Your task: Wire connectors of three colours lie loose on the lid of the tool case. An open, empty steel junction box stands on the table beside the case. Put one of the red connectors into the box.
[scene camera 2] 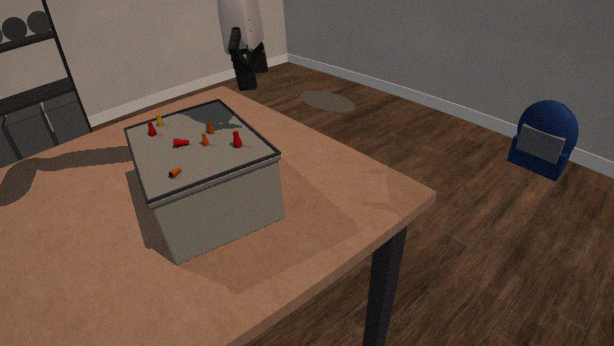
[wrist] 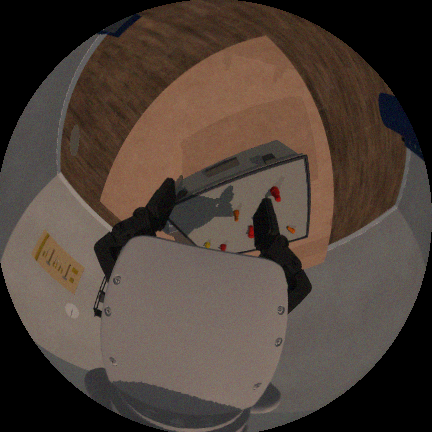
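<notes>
My gripper (scene camera 2: 254, 75) (wrist: 216, 197) is open and empty, fingers pointing down, high above the back part of the tool case (scene camera 2: 225, 215). Its shadow falls on the lid (scene camera 2: 160, 162) (wrist: 296, 175). One red connector (scene camera 2: 237, 139) (wrist: 275, 193) stands near the lid's right edge in the scene view. Another red connector (scene camera 2: 181, 143) (wrist: 251, 231) lies on its side, partly behind a finger in the wrist view. A third red connector (scene camera 2: 152, 129) (wrist: 223, 247) stands beside the yellow connector (scene camera 2: 159, 120) (wrist: 207, 245). The junction box is not clearly visible in either view.
Orange connectors (scene camera 2: 210, 128) (wrist: 236, 215) are also on the lid; one orange connector (scene camera 2: 175, 172) (wrist: 291, 229) lies on its side. The case stands on a wooden table (scene camera 2: 75, 280) (wrist: 235, 85). A blue bin (scene camera 2: 535, 164) stands on the floor, and a shelf rack (scene camera 2: 35, 94) at the back left.
</notes>
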